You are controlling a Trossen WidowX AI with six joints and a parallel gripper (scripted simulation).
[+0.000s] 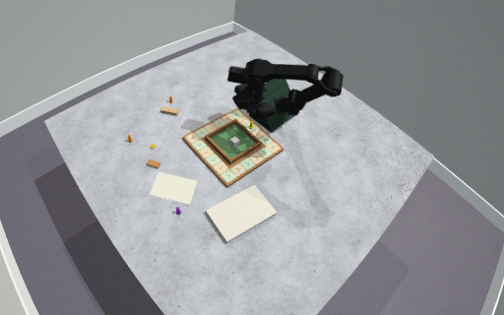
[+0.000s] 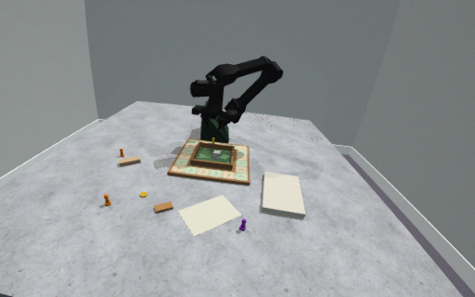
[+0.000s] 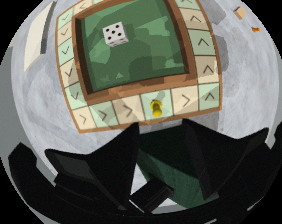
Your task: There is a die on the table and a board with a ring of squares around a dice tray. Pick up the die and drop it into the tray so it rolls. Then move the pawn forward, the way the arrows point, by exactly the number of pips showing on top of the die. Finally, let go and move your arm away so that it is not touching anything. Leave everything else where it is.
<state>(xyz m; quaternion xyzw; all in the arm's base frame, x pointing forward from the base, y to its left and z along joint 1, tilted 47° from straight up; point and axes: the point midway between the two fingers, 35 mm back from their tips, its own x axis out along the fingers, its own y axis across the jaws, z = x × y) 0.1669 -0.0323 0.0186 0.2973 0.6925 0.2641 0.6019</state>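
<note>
The yellow pawn is 5 cm below my gripper tip. Round my gripper tip: white die 11 cm ahead, 3 cm to the left, 5 cm below; then cream slab 27 cm ahead, 28 cm to the left, 7 cm below; then green tray 11 cm ahead, 2 cm to the left, 7 cm below.
</note>
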